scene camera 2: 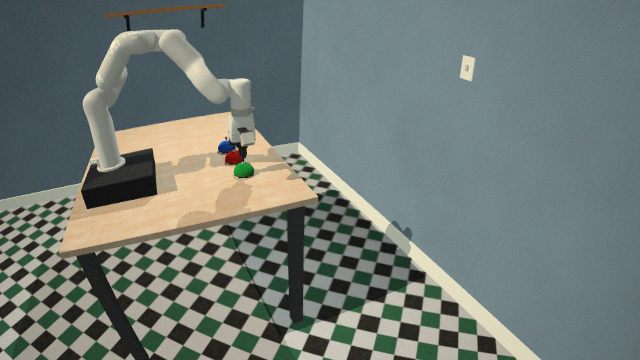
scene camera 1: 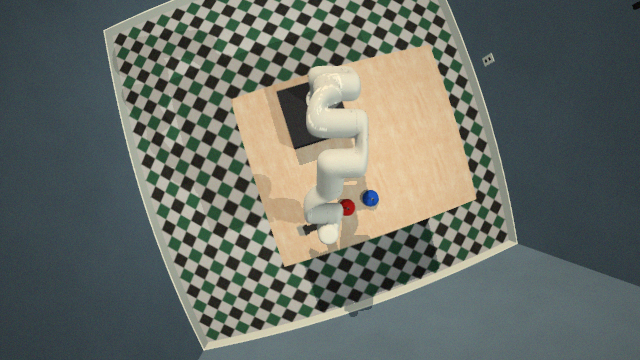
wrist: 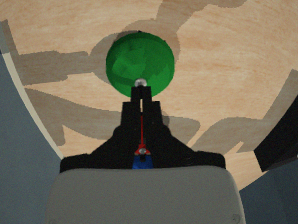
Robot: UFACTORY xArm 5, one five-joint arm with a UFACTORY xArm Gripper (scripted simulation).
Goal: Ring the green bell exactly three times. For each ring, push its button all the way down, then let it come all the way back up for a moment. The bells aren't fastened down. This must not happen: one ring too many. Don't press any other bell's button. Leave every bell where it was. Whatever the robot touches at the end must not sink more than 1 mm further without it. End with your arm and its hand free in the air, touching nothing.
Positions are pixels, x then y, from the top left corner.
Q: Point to a green bell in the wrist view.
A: At 140,59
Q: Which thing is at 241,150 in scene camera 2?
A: The gripper.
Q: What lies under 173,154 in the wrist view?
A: The gripper.
